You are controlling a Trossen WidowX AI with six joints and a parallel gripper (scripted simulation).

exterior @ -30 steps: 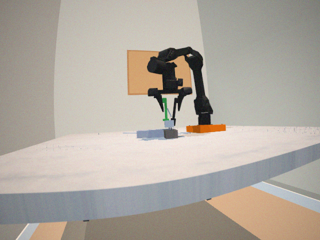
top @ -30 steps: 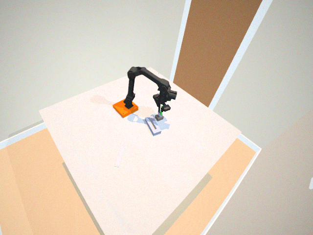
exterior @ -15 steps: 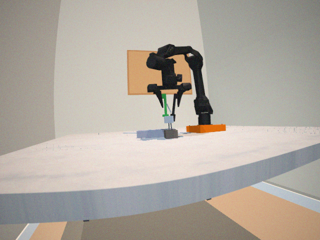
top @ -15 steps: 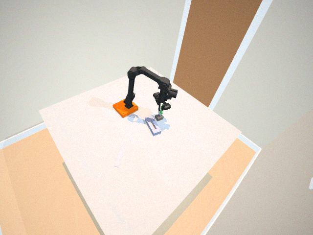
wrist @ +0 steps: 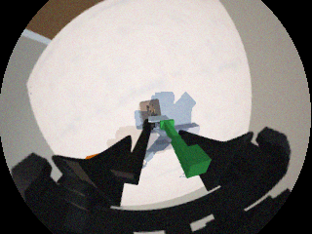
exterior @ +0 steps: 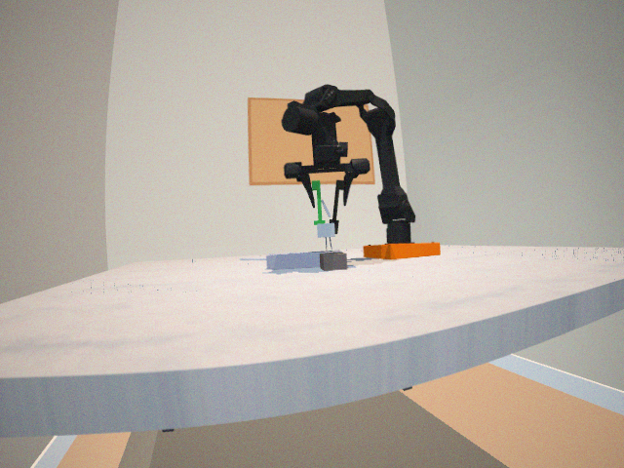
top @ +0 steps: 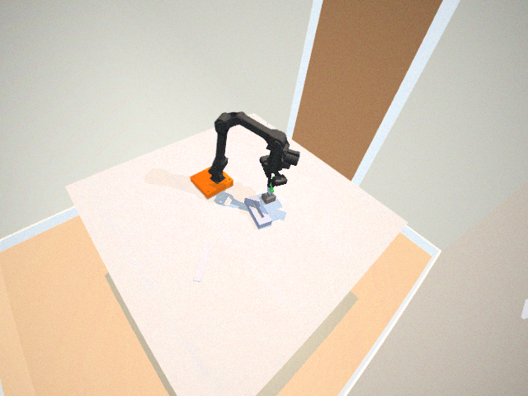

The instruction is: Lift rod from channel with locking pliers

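The pale blue channel block lies 2 cm ahead of my gripper tip, 10 cm to the right of it and 12 cm below it. Also, from my gripper tip: yellow rod 2 cm ahead, 10 cm to the right, 13 cm below; then grey holster 1 cm to the left, 13 cm below; then black handle 1 cm behind, 1 cm to the left.
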